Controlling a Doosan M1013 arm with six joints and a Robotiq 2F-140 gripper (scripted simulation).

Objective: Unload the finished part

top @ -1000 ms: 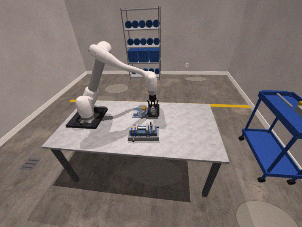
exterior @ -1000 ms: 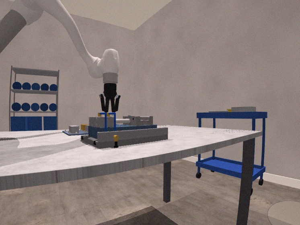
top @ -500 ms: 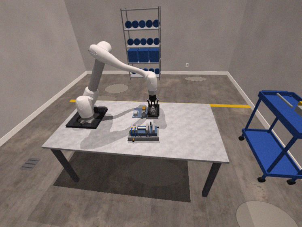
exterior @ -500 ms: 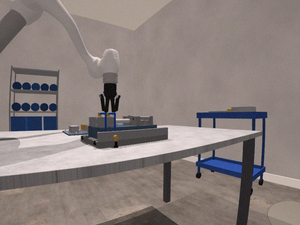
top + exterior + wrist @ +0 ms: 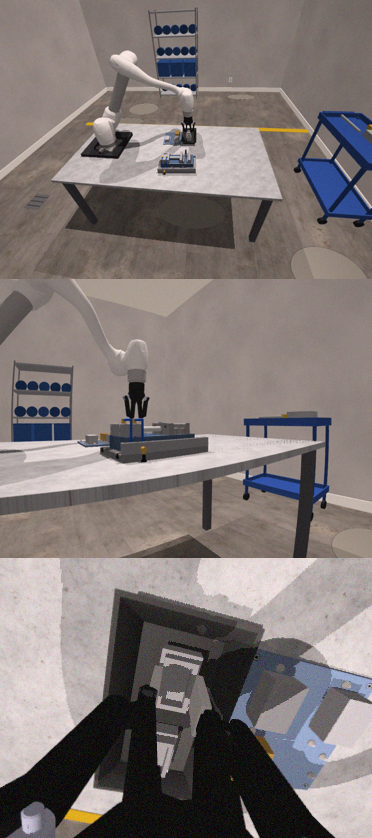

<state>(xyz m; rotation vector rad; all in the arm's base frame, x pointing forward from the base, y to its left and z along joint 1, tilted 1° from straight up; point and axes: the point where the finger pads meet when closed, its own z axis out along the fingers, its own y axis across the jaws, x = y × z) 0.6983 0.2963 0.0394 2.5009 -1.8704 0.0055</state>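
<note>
My gripper is now 120 mm past the grey block, 60 mm above it and 30 mm to the left of it. From my hand the other things lie so: blue fixture plate (170 mm behind, 80 mm below); yellow block (140 mm behind, 60 mm to the left, 60 mm below).
</note>
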